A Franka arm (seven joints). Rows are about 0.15 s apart.
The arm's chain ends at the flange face. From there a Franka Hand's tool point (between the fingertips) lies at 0.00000 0.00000 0.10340 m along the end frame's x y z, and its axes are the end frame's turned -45 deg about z.
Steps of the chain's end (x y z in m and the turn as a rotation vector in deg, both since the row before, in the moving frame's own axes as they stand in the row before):
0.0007 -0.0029 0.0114 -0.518 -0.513 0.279
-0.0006 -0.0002 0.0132 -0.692 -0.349 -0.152
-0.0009 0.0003 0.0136 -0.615 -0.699 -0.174
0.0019 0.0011 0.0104 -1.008 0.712 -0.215
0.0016 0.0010 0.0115 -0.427 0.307 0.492
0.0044 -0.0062 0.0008 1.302 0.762 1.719
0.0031 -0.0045 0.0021 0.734 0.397 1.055
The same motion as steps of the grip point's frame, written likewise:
0.0012 -0.0016 0.0114 -0.004 -0.729 0.279
-0.0016 -0.0001 0.0132 -0.243 -0.736 -0.152
-0.0025 -0.0005 0.0136 0.059 -0.929 -0.174
0.0002 0.0043 0.0104 -1.216 -0.209 -0.215
0.0003 0.0028 0.0115 -0.519 -0.085 0.492
0.0101 -0.0019 0.0008 0.382 1.459 1.719
0.0068 -0.0014 0.0021 0.238 0.800 1.055

